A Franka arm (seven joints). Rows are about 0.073 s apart.
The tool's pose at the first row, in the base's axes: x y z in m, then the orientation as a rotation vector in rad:
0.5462, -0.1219, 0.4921, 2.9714, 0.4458, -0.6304
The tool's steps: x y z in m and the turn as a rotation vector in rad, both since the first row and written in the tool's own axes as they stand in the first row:
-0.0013, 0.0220, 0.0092, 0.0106, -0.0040, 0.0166
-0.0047, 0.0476, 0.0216, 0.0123, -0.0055, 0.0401
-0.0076, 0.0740, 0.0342, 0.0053, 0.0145, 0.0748
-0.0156, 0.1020, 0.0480, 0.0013, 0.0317, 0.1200
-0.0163, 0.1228, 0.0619, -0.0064, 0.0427, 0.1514
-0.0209, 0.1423, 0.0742, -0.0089, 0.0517, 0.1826
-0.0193, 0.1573, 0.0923, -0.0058, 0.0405, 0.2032
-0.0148, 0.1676, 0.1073, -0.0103, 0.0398, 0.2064
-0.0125, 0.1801, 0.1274, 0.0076, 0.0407, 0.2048
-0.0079, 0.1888, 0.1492, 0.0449, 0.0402, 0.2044
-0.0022, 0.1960, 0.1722, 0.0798, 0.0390, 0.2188
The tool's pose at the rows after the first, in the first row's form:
0.5480, -0.1444, 0.4844, 2.9800, 0.4184, -0.6390
0.5478, -0.1714, 0.4747, 2.9813, 0.3823, -0.6395
0.5482, -0.1990, 0.4647, 2.9834, 0.3327, -0.6040
0.5441, -0.2297, 0.4556, 2.9854, 0.2666, -0.5725
0.5443, -0.2515, 0.4434, 2.9808, 0.2220, -0.5501
0.5413, -0.2730, 0.4342, 2.9795, 0.1765, -0.5326
0.5401, -0.2892, 0.4172, 2.9756, 0.1443, -0.5476
0.5413, -0.2998, 0.4017, 2.9708, 0.1407, -0.5466
0.5392, -0.3137, 0.3826, 2.9880, 0.1383, -0.5523
0.5374, -0.3236, 0.3609, 3.0223, 0.1286, -0.5673
0.5356, -0.3319, 0.3376, 3.0522, 0.0966, -0.5808

